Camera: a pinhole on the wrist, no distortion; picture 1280 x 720 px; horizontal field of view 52.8 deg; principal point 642.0 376.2 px. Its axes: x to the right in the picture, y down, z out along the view. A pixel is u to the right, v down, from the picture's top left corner.
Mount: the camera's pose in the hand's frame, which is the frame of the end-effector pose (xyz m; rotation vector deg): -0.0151 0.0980 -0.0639 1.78 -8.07 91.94
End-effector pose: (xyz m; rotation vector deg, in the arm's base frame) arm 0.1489 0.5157 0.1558 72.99 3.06 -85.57
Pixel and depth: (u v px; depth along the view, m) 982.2 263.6 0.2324
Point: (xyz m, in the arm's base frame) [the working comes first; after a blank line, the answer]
In the camera's frame: 0.0613 -0.0203 0.2324

0.1290 0.3637 0.3143
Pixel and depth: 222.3 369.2 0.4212
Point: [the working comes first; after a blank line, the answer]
In the camera's frame: -0.1371 -0.0023 0.4212

-0.1425 0.3592 0.2744
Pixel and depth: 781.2 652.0 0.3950
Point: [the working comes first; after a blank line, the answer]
In the camera's frame: 0.0426 0.0845 0.3950

-0.0225 0.3614 0.4360
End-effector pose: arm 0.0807 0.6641 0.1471 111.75 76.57 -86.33
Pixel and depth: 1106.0 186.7 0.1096
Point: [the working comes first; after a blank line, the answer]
In the camera's frame: 0.0394 -0.0161 0.1096

0.1556 0.5608 0.1014
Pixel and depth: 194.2 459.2 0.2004
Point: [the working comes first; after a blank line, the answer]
In the camera's frame: -0.0696 0.0129 0.2004

0.0142 0.5507 0.1313
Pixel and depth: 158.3 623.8 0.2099
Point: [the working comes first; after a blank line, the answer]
In the camera's frame: -0.0787 0.0403 0.2099

0.0015 0.5387 0.1562
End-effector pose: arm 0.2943 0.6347 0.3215 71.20 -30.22 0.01
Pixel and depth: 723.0 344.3 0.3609
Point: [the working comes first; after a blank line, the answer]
In the camera's frame: 0.0227 -0.0089 0.3609

0.1306 0.4042 0.4475
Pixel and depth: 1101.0 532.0 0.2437
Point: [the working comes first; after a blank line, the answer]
In the camera's frame: 0.0868 0.0294 0.2437

0.1232 0.5395 0.4780
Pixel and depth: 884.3 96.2 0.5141
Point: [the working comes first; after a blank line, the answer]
In the camera's frame: 0.0966 -0.1117 0.5141

0.1285 0.2492 0.5719
